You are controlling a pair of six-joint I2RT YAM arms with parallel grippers.
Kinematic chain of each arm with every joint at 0, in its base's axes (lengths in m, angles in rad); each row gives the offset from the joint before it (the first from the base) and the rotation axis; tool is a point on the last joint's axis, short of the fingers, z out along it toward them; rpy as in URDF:
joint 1: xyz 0 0 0.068 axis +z
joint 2: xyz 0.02 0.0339 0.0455 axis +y
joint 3: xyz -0.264 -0.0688 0 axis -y
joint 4: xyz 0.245 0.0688 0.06 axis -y
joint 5: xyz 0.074 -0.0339 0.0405 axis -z
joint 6: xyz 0.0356 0 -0.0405 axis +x
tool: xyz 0 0 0 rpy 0 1.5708 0
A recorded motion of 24 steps. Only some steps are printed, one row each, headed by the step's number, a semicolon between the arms.
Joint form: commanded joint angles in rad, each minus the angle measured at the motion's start. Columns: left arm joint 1, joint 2, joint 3, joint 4, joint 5, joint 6; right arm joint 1, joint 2, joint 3, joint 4, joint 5, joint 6.
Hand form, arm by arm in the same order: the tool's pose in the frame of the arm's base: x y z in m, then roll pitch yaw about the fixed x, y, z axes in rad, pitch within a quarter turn. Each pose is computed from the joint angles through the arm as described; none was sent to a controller.
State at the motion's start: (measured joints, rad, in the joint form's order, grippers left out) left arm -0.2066 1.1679 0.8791 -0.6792 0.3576 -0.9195; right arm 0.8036 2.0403 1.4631 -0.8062 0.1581 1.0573
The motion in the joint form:
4: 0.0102 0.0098 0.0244 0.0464 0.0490 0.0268; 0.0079 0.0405 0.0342 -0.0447 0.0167 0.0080
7: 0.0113 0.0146 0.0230 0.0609 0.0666 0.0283; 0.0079 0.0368 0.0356 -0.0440 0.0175 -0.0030
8: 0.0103 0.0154 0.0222 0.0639 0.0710 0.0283; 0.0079 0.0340 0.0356 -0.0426 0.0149 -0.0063
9: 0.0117 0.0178 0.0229 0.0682 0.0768 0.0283; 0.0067 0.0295 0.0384 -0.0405 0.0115 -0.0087
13: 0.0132 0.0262 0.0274 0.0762 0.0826 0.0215; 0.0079 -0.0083 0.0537 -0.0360 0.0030 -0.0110
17: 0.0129 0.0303 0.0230 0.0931 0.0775 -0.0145; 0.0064 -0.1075 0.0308 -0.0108 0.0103 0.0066
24: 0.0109 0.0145 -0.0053 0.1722 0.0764 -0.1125; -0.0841 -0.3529 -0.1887 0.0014 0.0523 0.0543
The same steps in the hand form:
4: 0.2294 -0.0600 0.2647 -2.3907 0.1444 -2.5302; 0.2807 0.2868 0.1509 3.1052 0.2183 2.8718
7: 0.2310 -0.0606 0.2644 -2.3751 0.1413 -2.5388; 0.2809 0.2869 0.1527 3.1028 0.2222 2.8819
8: 0.2311 -0.0611 0.2642 -2.3716 0.1398 -2.5421; 0.2808 0.2870 0.1538 3.0985 0.2221 2.8846
9: 0.2319 -0.0611 0.2643 -2.3666 0.1384 -2.5436; 0.2815 0.2871 0.1562 3.0889 0.2238 2.8841
13: 0.2342 -0.0613 0.2645 -2.3598 0.1332 -2.5400; 0.2818 0.2886 0.1748 3.0334 0.2442 2.8762
17: 0.2358 -0.0616 0.2632 -2.3532 0.1164 -2.5110; 0.2764 0.2817 0.2069 2.9381 0.2939 2.8307
24: 0.2370 -0.0622 0.2632 -2.2960 0.0890 -2.4397; 0.2582 0.2164 0.2302 2.9032 0.3351 2.6713

